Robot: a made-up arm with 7 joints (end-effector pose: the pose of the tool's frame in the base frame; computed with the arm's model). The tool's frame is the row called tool.
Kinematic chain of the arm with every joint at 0, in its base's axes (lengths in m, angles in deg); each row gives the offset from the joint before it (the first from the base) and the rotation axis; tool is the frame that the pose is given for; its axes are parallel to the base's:
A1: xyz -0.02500 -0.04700 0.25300 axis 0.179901 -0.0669 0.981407
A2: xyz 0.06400 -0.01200 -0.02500 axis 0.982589 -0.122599 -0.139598
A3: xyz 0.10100 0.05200 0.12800 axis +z
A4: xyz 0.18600 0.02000 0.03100 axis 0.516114 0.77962 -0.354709
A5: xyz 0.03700 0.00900 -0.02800 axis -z
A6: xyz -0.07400 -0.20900 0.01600 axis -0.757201 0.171 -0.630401
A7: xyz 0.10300 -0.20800 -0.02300 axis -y
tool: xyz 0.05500 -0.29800 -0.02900
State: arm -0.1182 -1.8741 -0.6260 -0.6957 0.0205 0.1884 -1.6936
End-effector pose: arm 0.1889 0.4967 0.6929 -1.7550 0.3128 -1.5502
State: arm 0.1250 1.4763 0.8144 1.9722 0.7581 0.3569 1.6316
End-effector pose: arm 0.2824 -0.6719 -0.0749 0.6750 0.1686 0.2347
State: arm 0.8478 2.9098 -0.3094 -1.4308 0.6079 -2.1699 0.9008
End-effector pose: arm 0.5147 0.1253 -0.2823 -1.4684 1.7546 1.6188
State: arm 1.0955 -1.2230 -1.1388 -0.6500 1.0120 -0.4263 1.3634
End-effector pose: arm -0.1455 -0.4028 0.4402 0.2043 3.1082 -0.0525
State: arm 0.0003 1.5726 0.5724 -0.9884 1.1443 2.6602 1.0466
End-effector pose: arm -0.1439 -0.4280 0.5237 -0.4742 0.9681 -1.1137
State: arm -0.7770 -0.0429 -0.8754 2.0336 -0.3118 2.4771 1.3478
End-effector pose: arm -0.2289 -0.5148 0.4463 -0.1003 1.2056 -0.6302
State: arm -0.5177 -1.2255 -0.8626 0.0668 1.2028 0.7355 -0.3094
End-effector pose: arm -0.0230 0.4692 0.0430 -0.7582 -0.6490 -2.9255
